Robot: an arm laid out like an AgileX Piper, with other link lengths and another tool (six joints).
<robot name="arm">
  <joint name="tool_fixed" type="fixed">
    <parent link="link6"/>
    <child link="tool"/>
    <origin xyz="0.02 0 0.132" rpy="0 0.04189 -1.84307"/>
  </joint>
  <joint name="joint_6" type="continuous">
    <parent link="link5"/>
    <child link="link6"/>
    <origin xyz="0 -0.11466 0" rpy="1.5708 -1.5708 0"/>
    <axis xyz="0 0 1"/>
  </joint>
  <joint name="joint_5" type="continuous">
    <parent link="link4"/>
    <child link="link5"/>
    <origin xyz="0 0 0" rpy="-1.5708 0 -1.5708"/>
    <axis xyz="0 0 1"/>
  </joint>
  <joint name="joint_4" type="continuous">
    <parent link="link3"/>
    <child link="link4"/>
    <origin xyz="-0.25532 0.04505 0" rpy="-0.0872 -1.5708 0"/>
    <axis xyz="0 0 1"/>
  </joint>
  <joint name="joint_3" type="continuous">
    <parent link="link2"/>
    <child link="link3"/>
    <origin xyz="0.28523 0.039 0"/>
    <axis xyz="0 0 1"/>
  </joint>
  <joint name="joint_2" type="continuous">
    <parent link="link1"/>
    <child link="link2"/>
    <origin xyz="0 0 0" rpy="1.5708 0 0"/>
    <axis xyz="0 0 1"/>
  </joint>
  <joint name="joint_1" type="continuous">
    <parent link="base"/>
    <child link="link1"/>
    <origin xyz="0 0 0.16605" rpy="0 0 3.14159"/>
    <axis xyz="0 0 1"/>
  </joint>
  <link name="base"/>
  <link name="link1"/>
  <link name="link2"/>
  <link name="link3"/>
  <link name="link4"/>
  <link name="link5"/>
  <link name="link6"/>
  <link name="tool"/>
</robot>
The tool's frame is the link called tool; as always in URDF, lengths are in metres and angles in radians. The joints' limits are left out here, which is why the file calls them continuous.
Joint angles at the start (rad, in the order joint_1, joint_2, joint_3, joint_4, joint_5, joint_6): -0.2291, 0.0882, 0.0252, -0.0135, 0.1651, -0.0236
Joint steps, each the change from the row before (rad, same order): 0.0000, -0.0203, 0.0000, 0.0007, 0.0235, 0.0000; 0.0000, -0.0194, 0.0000, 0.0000, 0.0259, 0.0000; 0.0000, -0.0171, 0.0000, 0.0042, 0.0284, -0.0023; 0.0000, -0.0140, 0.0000, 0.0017, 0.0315, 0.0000; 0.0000, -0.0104, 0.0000, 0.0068, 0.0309, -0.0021; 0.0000, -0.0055, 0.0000, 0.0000, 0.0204, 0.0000; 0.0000, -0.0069, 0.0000, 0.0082, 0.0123, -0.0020; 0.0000, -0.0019, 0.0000, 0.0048, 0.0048, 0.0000; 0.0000, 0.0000, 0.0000, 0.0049, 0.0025, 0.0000
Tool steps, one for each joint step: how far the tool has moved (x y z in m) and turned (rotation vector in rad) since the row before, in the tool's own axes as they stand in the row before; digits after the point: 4 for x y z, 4 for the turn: 0.0015, 0.0004, -0.0014, -0.0008, 0.0031, 0.0007; 0.0023, 0.0006, -0.0013, -0.0017, 0.0063, 0.0000; 0.0033, 0.0012, -0.0011, -0.0041, 0.0106, 0.0017; 0.0047, 0.0015, -0.0008, -0.0055, 0.0166, 0.0014; 0.0051, 0.0021, -0.0006, -0.0080, 0.0190, 0.0041; 0.0038, 0.0012, -0.0003, -0.0044, 0.0142, -0.0002; 0.0013, 0.0011, -0.0005, -0.0044, 0.0044, 0.0056; 0.0006, 0.0006, -0.0001, -0.0026, 0.0023, 0.0044; 0.0004, 0.0005, 0.0000, -0.0025, 0.0019, 0.0045
